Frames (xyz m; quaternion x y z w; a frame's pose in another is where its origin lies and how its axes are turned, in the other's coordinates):
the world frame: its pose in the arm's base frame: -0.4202 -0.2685 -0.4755 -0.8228 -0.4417 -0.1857 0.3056
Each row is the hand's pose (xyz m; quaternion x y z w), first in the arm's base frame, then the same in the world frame.
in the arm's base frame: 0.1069 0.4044 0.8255 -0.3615 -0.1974 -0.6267 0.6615
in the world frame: 1.4466 -0.2825 -0.5007 0.1937 0.6804 -0.0714 0.7032
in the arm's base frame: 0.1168 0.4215 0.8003 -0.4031 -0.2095 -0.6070 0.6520
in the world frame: 1.4480 -0.2729 -0.4702 0.1841 0.6486 -0.0588 0.7362
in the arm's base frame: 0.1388 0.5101 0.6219 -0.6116 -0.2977 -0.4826 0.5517
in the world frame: 1.4115 -0.2314 -0.2775 0.1092 0.4362 -0.0198 0.8930
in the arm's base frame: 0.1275 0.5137 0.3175 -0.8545 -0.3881 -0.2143 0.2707
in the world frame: 1.2324 -0.1393 -0.0490 -0.0610 0.0186 0.0429 0.9970
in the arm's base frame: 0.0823 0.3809 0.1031 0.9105 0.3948 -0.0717 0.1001
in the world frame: 1.0031 -0.0485 0.0204 -0.2556 -0.3929 0.0806 0.8796
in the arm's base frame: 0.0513 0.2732 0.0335 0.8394 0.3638 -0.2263 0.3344
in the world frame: 0.8802 -0.0054 -0.0007 -0.3642 -0.6010 0.0785 0.7071
